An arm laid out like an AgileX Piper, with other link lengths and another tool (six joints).
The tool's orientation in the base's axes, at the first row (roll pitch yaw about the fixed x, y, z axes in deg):
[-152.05 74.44 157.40]
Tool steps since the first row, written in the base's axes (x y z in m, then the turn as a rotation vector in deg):
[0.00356 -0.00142 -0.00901 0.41 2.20 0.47]
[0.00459 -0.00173 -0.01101 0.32 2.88 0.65]
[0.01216 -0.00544 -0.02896 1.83 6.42 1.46]
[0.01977 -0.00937 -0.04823 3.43 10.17 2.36]
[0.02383 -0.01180 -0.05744 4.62 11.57 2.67]
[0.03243 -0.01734 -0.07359 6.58 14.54 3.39]
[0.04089 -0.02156 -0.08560 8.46 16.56 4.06]
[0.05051 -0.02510 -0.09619 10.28 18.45 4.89]
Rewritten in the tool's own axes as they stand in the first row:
[0.00765 0.00291 0.00537 -0.33 1.66 -1.53]
[0.00929 0.00375 0.00670 -0.41 2.01 -2.15]
[0.02433 0.00935 0.01836 -1.20 5.32 -4.12]
[0.04060 0.01500 0.03052 -2.07 8.83 -6.21]
[0.04822 0.01767 0.03701 -2.52 10.59 -6.63]
[0.06107 0.02265 0.05025 -3.40 13.89 -7.87]
[0.07011 0.02785 0.06142 -4.30 16.52 -8.42]
[0.07757 0.03418 0.07245 -5.35 19.01 -8.95]

